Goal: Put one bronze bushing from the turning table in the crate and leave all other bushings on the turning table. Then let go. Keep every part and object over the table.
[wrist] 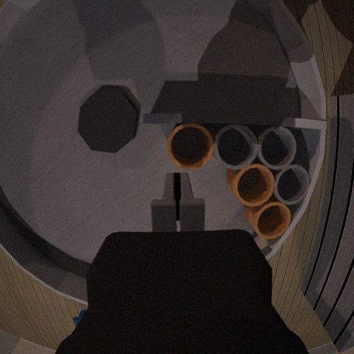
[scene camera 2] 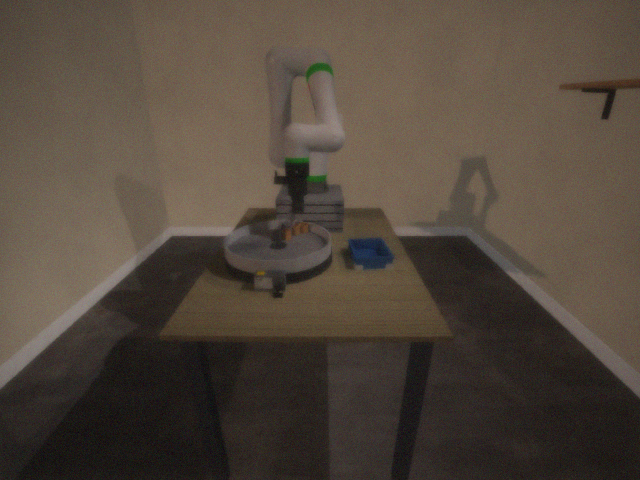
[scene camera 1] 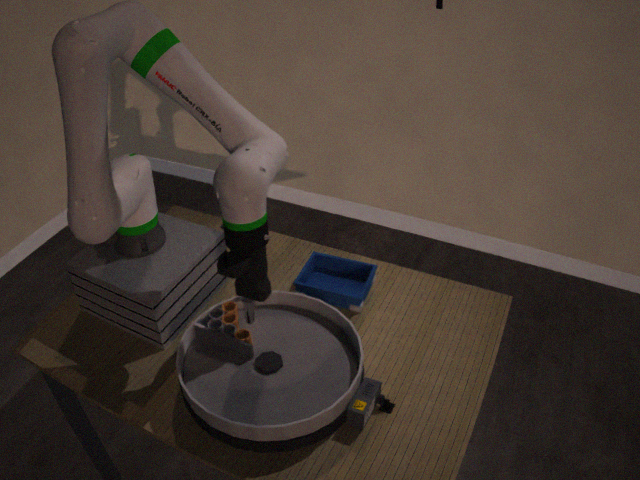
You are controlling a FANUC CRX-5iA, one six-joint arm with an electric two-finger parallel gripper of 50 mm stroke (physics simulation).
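Seen in the pictures: gripper, fingertip midpoint: (scene camera 2: 292, 225) (scene camera 1: 251, 321); arm's base at its link origin: (scene camera 2: 314, 190) (scene camera 1: 140, 241).
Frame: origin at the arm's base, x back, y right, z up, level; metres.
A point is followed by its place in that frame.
Note:
Three bronze bushings stand upright on the turning table (scene camera 1: 310, 361) @[y 0.177, x -0.533, z -0.111 m] (scene camera 2: 248, 250) @[y 0.327, x -0.467, z -0.111 m] (wrist: 65, 200). One bronze bushing (wrist: 190, 146) (scene camera 1: 243, 336) @[y 0.158, x -0.364, z -0.096 m] stands against the divider at its inner end. The other two bronze bushings (wrist: 255, 185) (wrist: 272, 220) stand nearer the rim. Three grey bushings (wrist: 236, 146) (wrist: 277, 147) (wrist: 292, 184) stand beside them. My gripper (wrist: 177, 186) (scene camera 1: 249, 320) @[y 0.147, x -0.384, z -0.049 m] is shut and empty, above the turning table, a little to the side of the inner bronze bushing. In the wrist view its fingertips are apart from that bushing. The blue crate (scene camera 1: 336, 281) @[y -0.172, x -0.504, z -0.160 m] (scene camera 2: 370, 252) @[y -0.170, x -0.462, z -0.159 m] stands beside the turning table and its inside shows no bushing.
A grey divider wall (scene camera 1: 217, 343) @[y 0.190, x -0.308, z -0.106 m] (wrist: 162, 118) runs along the bushings. A dark hub (scene camera 1: 268, 362) @[y 0.213, x -0.445, z -0.104 m] (wrist: 108, 119) sits at the table's centre. A raised rim surrounds the turning table. A grey sensor box (scene camera 1: 363, 403) @[y 0.270, x -0.678, z -0.106 m] stands outside it. The robot's layered base (scene camera 1: 160, 310) @[y 0.184, x -0.160, z -0.046 m] is close behind.

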